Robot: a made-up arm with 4 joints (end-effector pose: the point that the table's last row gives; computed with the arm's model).
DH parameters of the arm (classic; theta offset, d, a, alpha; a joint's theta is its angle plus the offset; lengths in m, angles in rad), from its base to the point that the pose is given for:
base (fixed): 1.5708 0.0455 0 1.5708
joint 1: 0 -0.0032 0.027 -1.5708
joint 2: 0 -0.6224 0.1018 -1.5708
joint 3: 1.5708 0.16 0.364 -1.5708
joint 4: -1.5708 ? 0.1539 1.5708
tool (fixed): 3.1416 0.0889 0 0
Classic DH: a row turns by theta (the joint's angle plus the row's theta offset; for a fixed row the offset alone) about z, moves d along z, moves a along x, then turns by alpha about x.
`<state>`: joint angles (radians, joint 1 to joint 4).
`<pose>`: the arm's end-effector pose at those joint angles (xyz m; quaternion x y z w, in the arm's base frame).
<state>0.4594 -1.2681 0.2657 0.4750</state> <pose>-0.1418 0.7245 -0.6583 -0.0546 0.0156 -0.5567 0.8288</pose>
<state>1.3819 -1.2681 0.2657 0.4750</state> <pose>-0.1418 0.9985 0.1980 0.3200 0.2617 -0.4916 0.7665</pose>
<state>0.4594 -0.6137 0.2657 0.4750</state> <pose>-0.3020 0.5915 -0.7242 0.0231 -0.1191 -0.2962 0.9474</pose>
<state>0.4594 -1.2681 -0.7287 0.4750</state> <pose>0.1836 0.8017 -0.5852 0.3002 -0.2344 -0.6767 0.6302</pose>
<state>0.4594 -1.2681 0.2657 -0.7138</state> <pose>-0.0662 0.5654 -0.5656 0.2665 0.4770 -0.4918 0.6779</pose>
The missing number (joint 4, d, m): 0.05
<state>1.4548 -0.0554 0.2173 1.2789</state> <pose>-0.2950 1.0777 -0.0888 0.4542 -0.4694 -0.3609 0.6657</pose>
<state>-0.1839 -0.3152 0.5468 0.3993</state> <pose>-0.3598 -0.1444 -0.8314 -0.3765 -0.1552 -0.0813 0.9097</pose>
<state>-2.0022 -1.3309 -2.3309 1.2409</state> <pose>0.3978 -0.4762 -0.2061 0.3061 -0.8670 0.2071 0.3343</pose>
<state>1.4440 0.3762 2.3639 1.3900</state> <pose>-0.1808 0.1952 -0.2537 -0.3741 -0.6994 0.2323 0.5629</pose>
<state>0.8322 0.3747 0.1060 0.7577</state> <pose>-0.3164 0.6961 -0.7050 0.3857 -0.4179 0.0253 0.8222</pose>
